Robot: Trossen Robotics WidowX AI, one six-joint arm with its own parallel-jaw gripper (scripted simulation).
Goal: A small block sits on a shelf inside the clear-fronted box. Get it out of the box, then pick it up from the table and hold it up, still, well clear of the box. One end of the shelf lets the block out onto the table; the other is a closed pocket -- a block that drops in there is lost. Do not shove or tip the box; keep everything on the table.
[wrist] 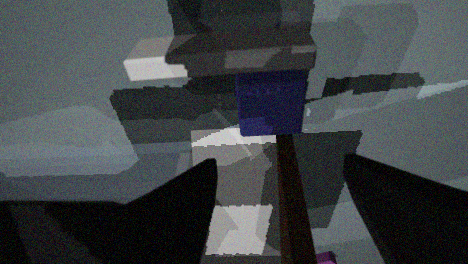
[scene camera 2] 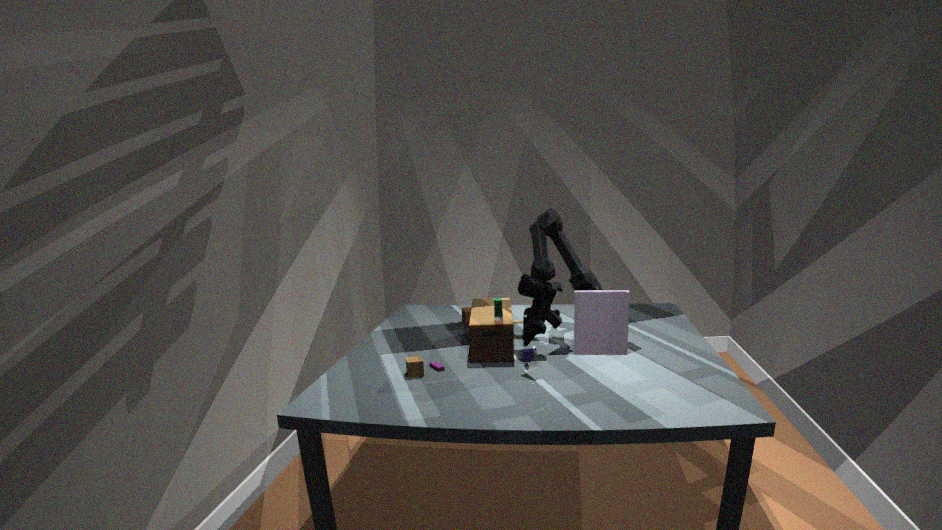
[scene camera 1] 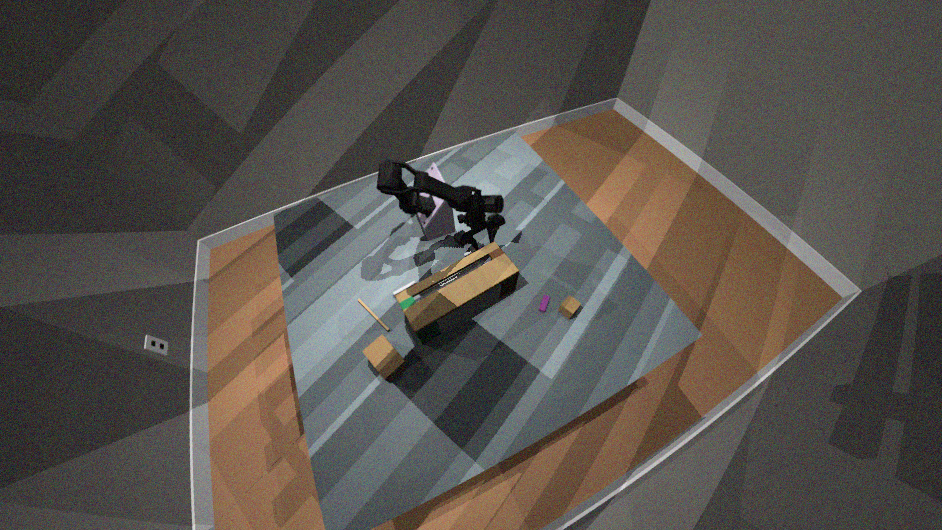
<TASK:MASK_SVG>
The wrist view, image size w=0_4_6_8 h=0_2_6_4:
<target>my gripper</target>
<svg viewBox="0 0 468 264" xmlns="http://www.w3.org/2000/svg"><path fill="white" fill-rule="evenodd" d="M216 159L209 158L200 162L161 187L157 187L125 205L110 201L0 201L0 264L200 264L215 206L218 181ZM344 155L343 177L354 205L386 264L468 264L468 191L462 191L443 183L440 184L430 179L422 178L422 176L411 174L356 154Z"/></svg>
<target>blue block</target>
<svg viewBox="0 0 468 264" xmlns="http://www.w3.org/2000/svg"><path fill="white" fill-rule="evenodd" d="M302 70L236 74L235 90L241 136L300 134L302 132L307 86Z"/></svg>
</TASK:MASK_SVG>
